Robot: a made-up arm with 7 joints.
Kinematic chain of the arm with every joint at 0, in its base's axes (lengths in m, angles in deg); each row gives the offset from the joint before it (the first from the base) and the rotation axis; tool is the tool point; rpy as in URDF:
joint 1: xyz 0.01 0 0.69 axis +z
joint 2: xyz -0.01 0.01 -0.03 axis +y
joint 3: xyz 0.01 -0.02 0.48 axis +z
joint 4: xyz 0.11 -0.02 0 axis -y
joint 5: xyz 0.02 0 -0.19 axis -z
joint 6: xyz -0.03 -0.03 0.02 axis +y
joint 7: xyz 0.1 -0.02 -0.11 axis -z
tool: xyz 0 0 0.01 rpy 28.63 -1.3 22.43
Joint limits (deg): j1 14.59..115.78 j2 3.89..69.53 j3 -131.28..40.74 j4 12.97..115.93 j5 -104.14..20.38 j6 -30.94..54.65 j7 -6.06..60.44
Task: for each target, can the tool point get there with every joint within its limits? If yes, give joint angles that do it. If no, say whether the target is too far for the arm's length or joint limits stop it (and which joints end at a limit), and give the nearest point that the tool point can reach.
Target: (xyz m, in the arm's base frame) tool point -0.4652 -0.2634 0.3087
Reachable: no: joint limits stop it (at a limit: joint 1, joint 2, joint 3, joint 5) | nearest point -0.2921 0.1786 0.5264 | short by 0.522 m
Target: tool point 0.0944 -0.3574 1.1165
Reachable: yes | joints 25.74 11.93 -105.17 59.28 3.51 -6.64 4.51
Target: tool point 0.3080 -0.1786 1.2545
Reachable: yes | joints 46.23 21.37 -106.29 85.88 -13.08 -16.21 54.46
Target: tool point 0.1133 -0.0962 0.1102
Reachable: no: joint limits stop it (at a limit: joint 1, joint 2, joint 5, joint 6) | nearest point 0.3214 0.0082 0.4498 | short by 0.412 m
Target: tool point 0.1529 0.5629 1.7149
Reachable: no: too far | nearest point 0.1127 0.3849 1.3291 | short by 0.427 m
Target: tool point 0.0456 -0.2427 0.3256
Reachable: no: joint limits stop it (at a limit: joint 1, joint 2, joint 4) | nearest point 0.2915 -0.1027 0.5275 | short by 0.348 m
